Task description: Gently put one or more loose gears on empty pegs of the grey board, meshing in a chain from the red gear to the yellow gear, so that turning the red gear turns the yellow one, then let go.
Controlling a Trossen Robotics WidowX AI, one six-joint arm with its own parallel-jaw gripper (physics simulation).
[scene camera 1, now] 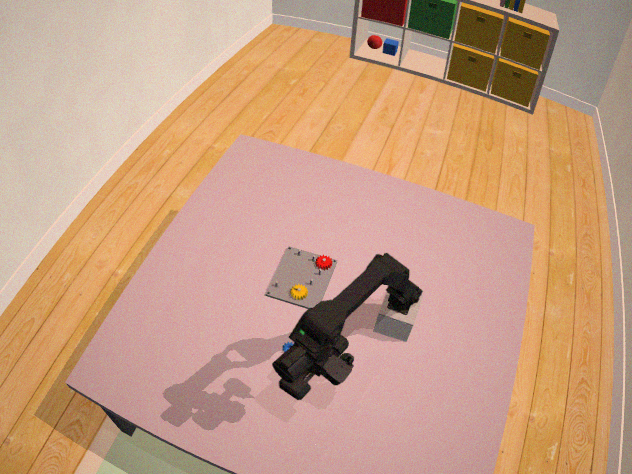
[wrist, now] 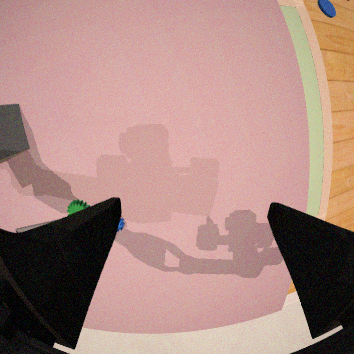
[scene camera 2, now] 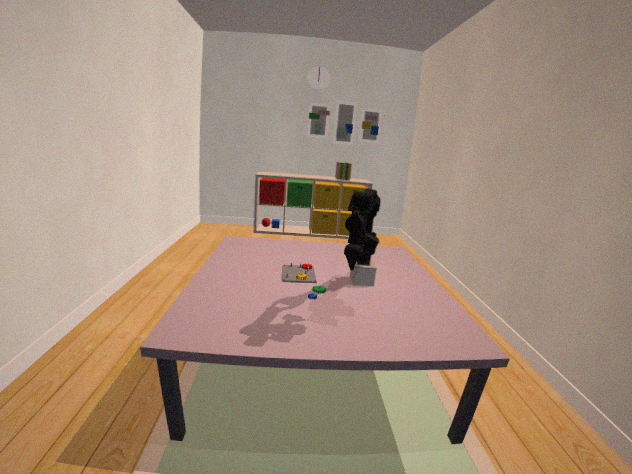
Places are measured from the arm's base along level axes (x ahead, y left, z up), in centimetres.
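Pixels of known places: gripper, fingertip midpoint: (scene camera 1: 312, 379) (wrist: 198, 208) (scene camera 2: 353, 265); arm's base, origin of the base link: (scene camera 1: 400, 302) (scene camera 2: 363, 262).
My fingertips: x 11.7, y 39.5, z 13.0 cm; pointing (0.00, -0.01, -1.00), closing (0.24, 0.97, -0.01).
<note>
Ahead of a thing's pixels: the offset from my fingertips to its middle. Level surfaces: height alone.
The grey board {dx +20.8, dy -43.2, dz -22.0 cm} (scene camera 1: 285, 275) (scene camera 2: 290, 279) lies flat on the table with several bare pegs. The red gear {dx +16.7, dy -51.1, dz -21.9 cm} (scene camera 1: 323, 262) (scene camera 2: 306, 266) sits at its far right corner, and the yellow gear {dx +19.1, dy -36.9, dz -21.8 cm} (scene camera 1: 298, 291) (scene camera 2: 301, 276) near its front edge. A green gear {dx +10.3, dy -25.0, dz -22.7 cm} (scene camera 2: 319, 289) (wrist: 77, 208) lies loose on the table in front of the board; the arm hides it in scene camera 1. A smaller blue gear {dx +13.5, dy -17.4, dz -22.7 cm} (scene camera 1: 287, 346) (scene camera 2: 312, 295) (wrist: 121, 224) lies loose beside it, partly hidden by a finger in the wrist view. My gripper (wrist: 198, 208) is open and empty, high above the table.
The arm's grey base block (scene camera 1: 393, 326) (scene camera 2: 364, 276) (wrist: 12, 131) stands right of the board on the pink table {dz -23.5 cm} (scene camera 1: 449, 387) (scene camera 2: 408, 326). The arm's shadows fall across the table near the gears. A shelf unit (scene camera 1: 443, 80) stands on the floor beyond the table.
</note>
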